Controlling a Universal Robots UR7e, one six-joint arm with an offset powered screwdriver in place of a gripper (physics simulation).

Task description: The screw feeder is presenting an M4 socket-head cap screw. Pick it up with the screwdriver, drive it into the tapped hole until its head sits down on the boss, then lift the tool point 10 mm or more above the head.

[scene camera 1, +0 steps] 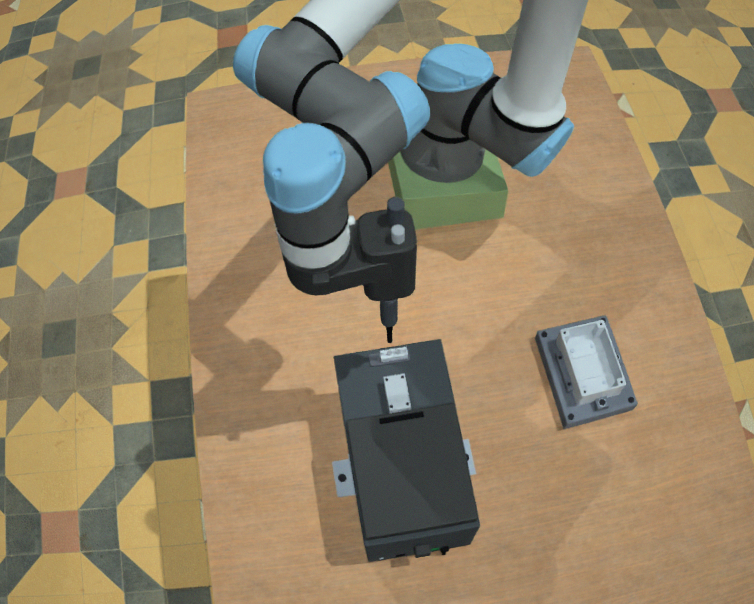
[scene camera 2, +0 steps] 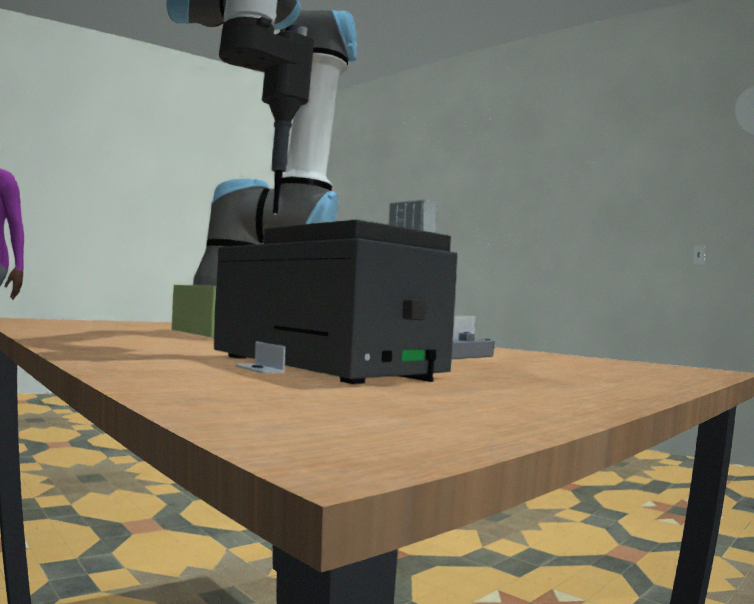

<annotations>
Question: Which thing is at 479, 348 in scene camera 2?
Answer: A grey fixture plate.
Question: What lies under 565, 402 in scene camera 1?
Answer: A grey fixture plate.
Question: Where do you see a black screw feeder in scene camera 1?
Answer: At 361, 388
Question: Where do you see a black screw feeder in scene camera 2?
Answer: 359, 301
</annotations>
